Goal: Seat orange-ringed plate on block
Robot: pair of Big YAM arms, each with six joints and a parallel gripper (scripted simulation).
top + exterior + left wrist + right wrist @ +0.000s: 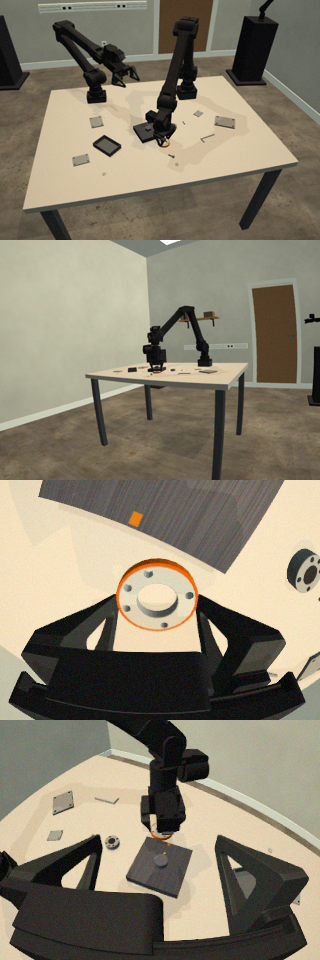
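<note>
Right now my left hand is 6 cm to the left of the dark block, 6 cm past it and 1 cm below it. Round my left hand: dark tray: 29 cm to the right, 1 cm below; then bolt: 10 cm ahead, 3 cm to the left, 1 cm below.
</note>
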